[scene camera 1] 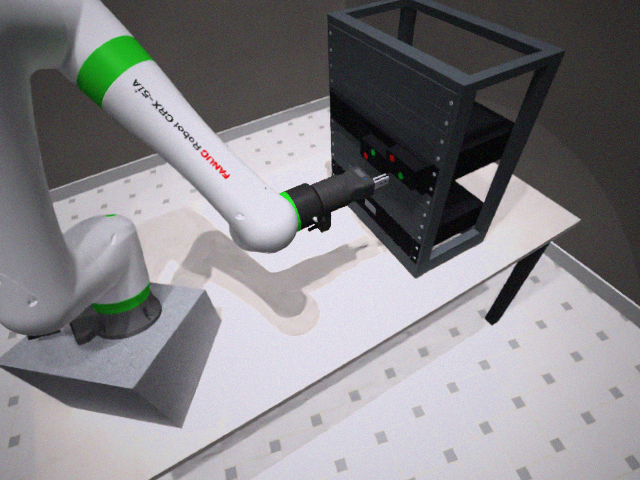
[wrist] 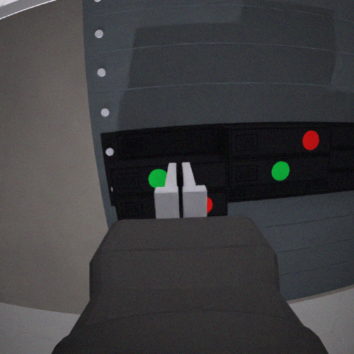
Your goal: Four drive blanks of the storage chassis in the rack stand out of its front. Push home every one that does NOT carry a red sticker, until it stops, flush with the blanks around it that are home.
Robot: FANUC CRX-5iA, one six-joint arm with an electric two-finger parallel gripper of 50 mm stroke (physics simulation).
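Pixels of known places: gripper, fingertip midpoint: (scene camera 1: 386, 178); arm's base, origin of the base link: (scene camera 1: 128, 316).
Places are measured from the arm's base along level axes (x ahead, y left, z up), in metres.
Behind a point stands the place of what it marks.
Note:
My gripper (scene camera 1: 387, 179) {x 0.681, y -0.015, z 0.155 m} (wrist: 179, 176) is shut and empty. Its tips are in front of the black storage chassis (scene camera 1: 342, 110) {x 0.722, y 0.295, z 0.175 m} in the rack (scene camera 1: 464, 118) {x 0.792, y -0.103, z 0.331 m}. In the wrist view they overlap a blank with a green sticker (scene camera 1: 400, 176) {x 0.709, y -0.032, z 0.162 m} (wrist: 158, 178); contact cannot be told. Its neighbour carries a red sticker (scene camera 1: 391, 158) {x 0.706, y 0.009, z 0.191 m} (wrist: 209, 205), partly hidden by a finger in the wrist view. The other pair carries a green sticker (scene camera 1: 373, 152) {x 0.701, y 0.081, z 0.165 m} (wrist: 280, 171) and a red sticker (scene camera 1: 365, 155) {x 0.698, y 0.116, z 0.135 m} (wrist: 310, 140). The stickered blanks appear to stand out; exact depths are unclear on the dark fronts.
Grey panels (scene camera 1: 382, 82) {x 0.747, y 0.135, z 0.319 m} (wrist: 220, 65) cover the rack front beside the chassis. A black unit with a pale label (scene camera 1: 370, 206) {x 0.746, y 0.144, z -0.102 m} sits low in the rack. The rack stands on the white table (scene camera 1: 361, 310) {x 0.565, y -0.124, z -0.219 m}; the arm's grey pedestal (scene camera 1: 180, 351) {x 0.084, y -0.109, z -0.055 m} is at left.

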